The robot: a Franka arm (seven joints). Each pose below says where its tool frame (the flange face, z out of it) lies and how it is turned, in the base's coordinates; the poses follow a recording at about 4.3 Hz.
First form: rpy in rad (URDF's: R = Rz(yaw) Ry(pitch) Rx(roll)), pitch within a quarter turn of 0, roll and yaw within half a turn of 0; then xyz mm.
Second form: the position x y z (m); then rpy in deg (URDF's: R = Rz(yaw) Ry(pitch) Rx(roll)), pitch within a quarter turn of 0, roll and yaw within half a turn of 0. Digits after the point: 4 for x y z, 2 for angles.
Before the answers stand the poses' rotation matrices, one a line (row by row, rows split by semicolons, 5 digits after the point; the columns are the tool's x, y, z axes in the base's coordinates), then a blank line. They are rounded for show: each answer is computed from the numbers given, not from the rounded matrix.
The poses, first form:
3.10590 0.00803 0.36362 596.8 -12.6 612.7
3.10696 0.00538 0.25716 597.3 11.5 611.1
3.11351 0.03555 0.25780 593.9 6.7 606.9
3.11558 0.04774 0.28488 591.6 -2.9 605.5
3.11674 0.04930 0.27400 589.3 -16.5 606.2
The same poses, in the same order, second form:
0.93459 0.35570 0.00519; 0.35565 -0.93392 -0.03621; -0.00803 0.03568 -0.99933
0.96710 0.25436 0.00361; 0.25433 -0.96649 -0.03485; -0.00538 0.03463 -0.99939
0.96634 0.25582 -0.02720; 0.25479 -0.96632 -0.03621; -0.03554 0.02806 -0.99897
0.95860 0.28214 -0.03847; 0.28072 -0.95902 -0.03837; -0.04772 0.02598 -0.99852
0.96153 0.27168 -0.04070; 0.27026 -0.96207 -0.03725; -0.04928 0.02482 -0.99848

0.5968 -0.0126 0.6127 177.95 0.46 20.83
0.5973 0.0115 0.6111 178.02 0.31 14.73
0.5939 0.0067 0.6069 178.39 2.04 14.77
0.5916 -0.0029 0.6055 178.51 2.74 16.32
0.5893 -0.0165 0.6062 178.58 2.82 15.70

